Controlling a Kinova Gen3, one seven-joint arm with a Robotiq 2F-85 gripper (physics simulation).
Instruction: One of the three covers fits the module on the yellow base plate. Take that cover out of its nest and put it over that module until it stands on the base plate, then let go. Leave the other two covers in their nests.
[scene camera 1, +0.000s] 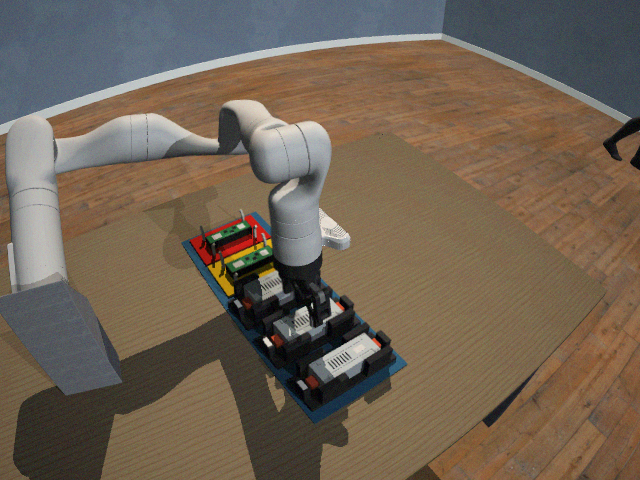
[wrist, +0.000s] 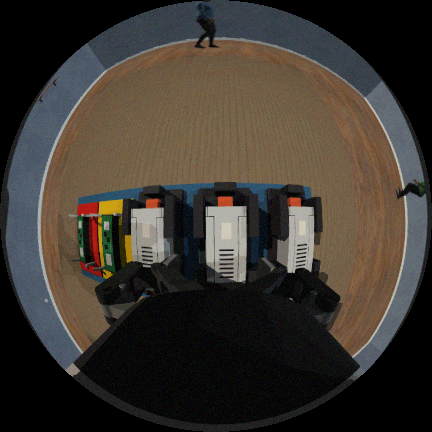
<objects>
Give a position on a light grey cover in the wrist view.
148, 244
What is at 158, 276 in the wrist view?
My gripper.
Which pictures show the light grey cover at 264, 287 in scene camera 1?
Scene camera 1 and the wrist view: all of them.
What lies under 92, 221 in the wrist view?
A red base plate.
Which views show my gripper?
Scene camera 1 and the wrist view: all of them.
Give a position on a yellow base plate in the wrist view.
At 125, 252
</objects>
